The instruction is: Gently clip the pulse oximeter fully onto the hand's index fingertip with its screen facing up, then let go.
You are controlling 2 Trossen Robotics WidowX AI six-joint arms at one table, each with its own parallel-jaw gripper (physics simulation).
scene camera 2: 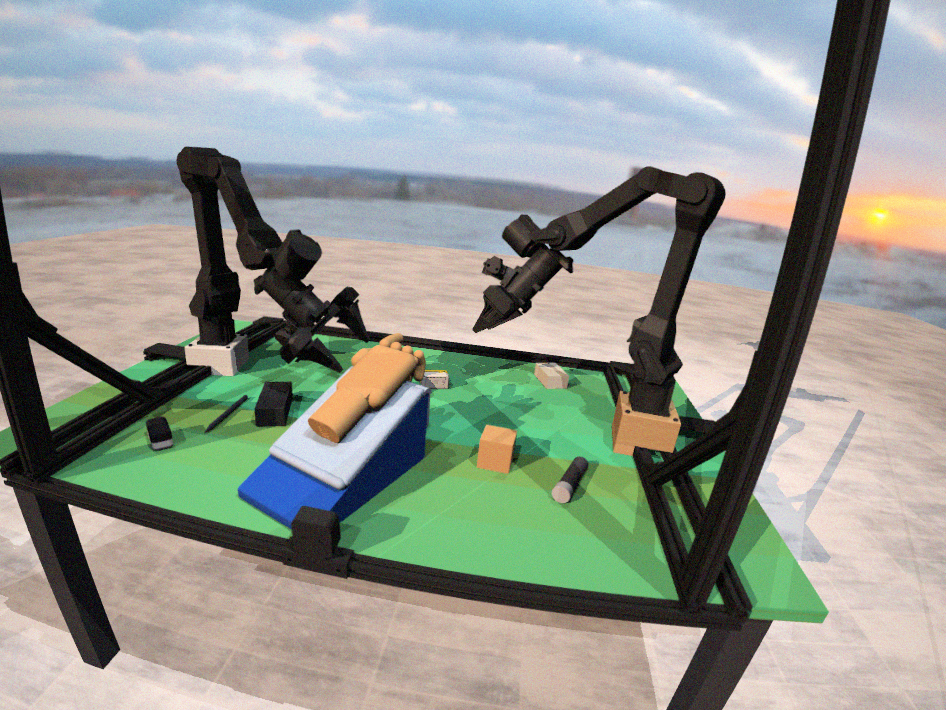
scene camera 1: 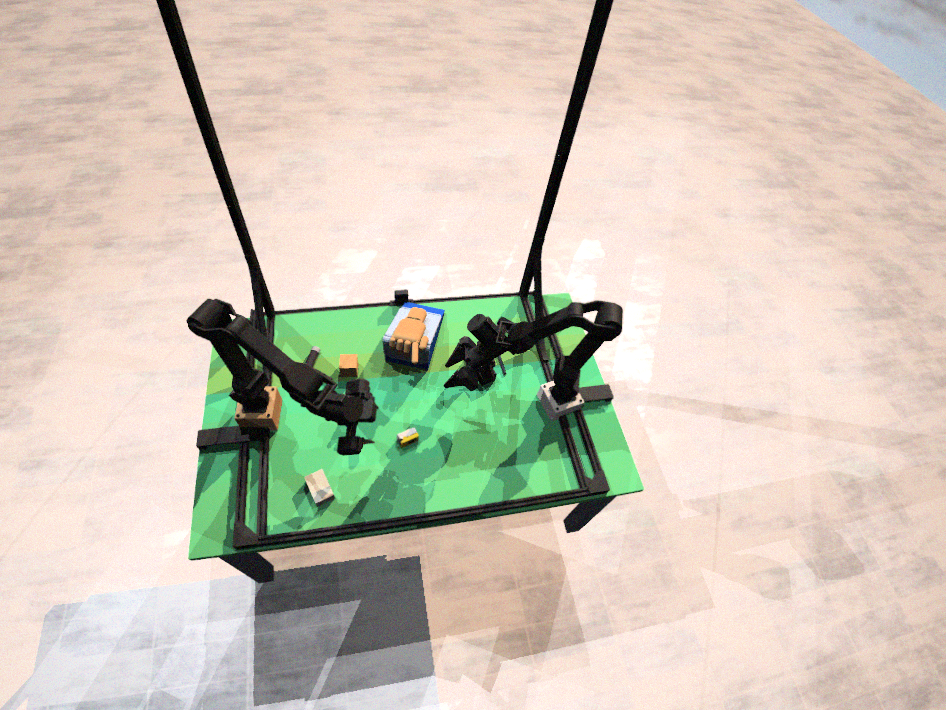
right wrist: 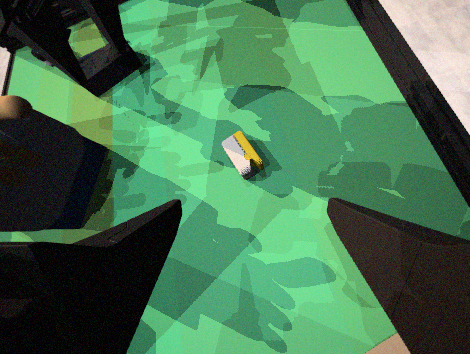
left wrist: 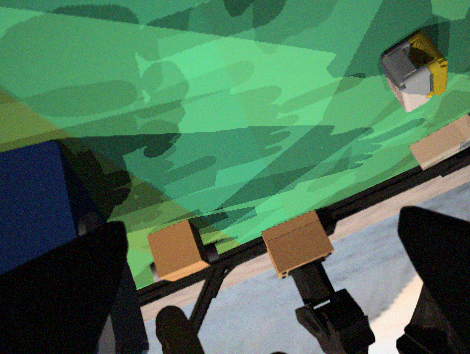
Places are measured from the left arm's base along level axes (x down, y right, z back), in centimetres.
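Pixels of known places: left gripper, fingertip midpoint: [scene camera 1: 445, 376] [right wrist: 101, 70] [left wrist: 263, 227]; right gripper, fingertip midpoint: [scene camera 2: 480, 329] [scene camera 1: 375, 425] [right wrist: 254, 205]; left arm's base, origin of the base link: [scene camera 2: 217, 340] [scene camera 1: 562, 393]; right arm's base, origin of the base link: [scene camera 2: 649, 406] [scene camera 1: 255, 402] [left wrist: 304, 265].
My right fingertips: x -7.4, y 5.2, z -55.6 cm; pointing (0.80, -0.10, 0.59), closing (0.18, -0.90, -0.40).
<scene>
Ahead of a thing's pixels: the offset from my right fingertips to its middle.
The white and yellow pulse oximeter @(dx +11.7, dy -1.0, dz +8.4 cm) [scene camera 1: 408, 436] [scene camera 2: 436, 379] [left wrist: 417, 72] [right wrist: 242, 154] lies on the table, apart from both grippers. I cannot make out its screen. The tan hand [scene camera 1: 411, 328] [scene camera 2: 366, 382] rests palm-down or palm-up, unclear which, on a padded blue wedge [scene camera 2: 389, 450] [left wrist: 30, 200]; its extended index finger [scene camera 1: 415, 351] carries no clip. My left gripper [scene camera 1: 448, 373] [scene camera 2: 352, 354] is open and empty beside the finger end of the hand. My right gripper [scene camera 2: 475, 330] [right wrist: 254, 205] is open and empty, raised above the table near the oximeter.
An orange cube @(dx +10.8, dy +27.2, dz -0.8 cm) [scene camera 1: 348, 364] [scene camera 2: 496, 448] [left wrist: 175, 247] and a dark cylinder @(dx +11.9, dy +33.2, dz -11.5 cm) [scene camera 1: 314, 355] [scene camera 2: 570, 481] lie beside the wedge. A beige block @(dx +11.8, dy -6.8, dz -18.0 cm) [scene camera 1: 319, 486] [scene camera 2: 551, 374] lies beyond the oximeter. A black box @(dx +11.5, dy +14.1, dz +37.3 cm) [scene camera 2: 273, 403], a pen @(dx +12.8, dy +16.8, dz +45.3 cm) [scene camera 2: 226, 413] and a small black item @(dx +11.6, dy +26.8, dz +52.4 cm) [scene camera 2: 159, 433] lie left in scene camera 2.
</scene>
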